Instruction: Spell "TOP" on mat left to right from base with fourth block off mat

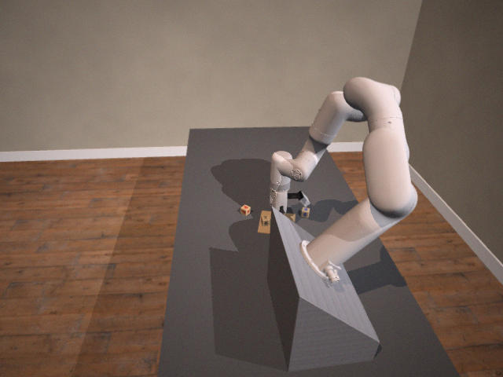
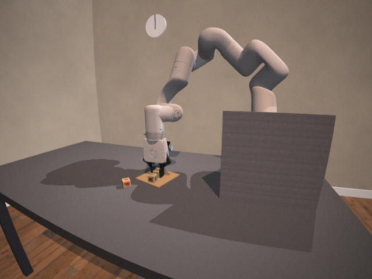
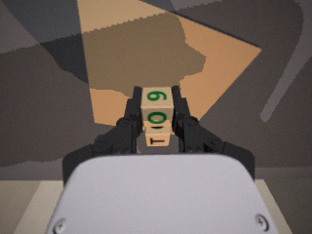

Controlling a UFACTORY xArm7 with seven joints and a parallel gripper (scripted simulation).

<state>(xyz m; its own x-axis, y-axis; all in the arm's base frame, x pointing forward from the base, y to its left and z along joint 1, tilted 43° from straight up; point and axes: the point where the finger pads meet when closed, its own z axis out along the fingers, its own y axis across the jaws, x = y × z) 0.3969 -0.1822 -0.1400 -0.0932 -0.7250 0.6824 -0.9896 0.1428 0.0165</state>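
Now: the tan mat 20 mm below my hand. The rest, counted from my hand: blue-lettered block: 20 mm ahead, 130 mm to the right, 10 mm below.
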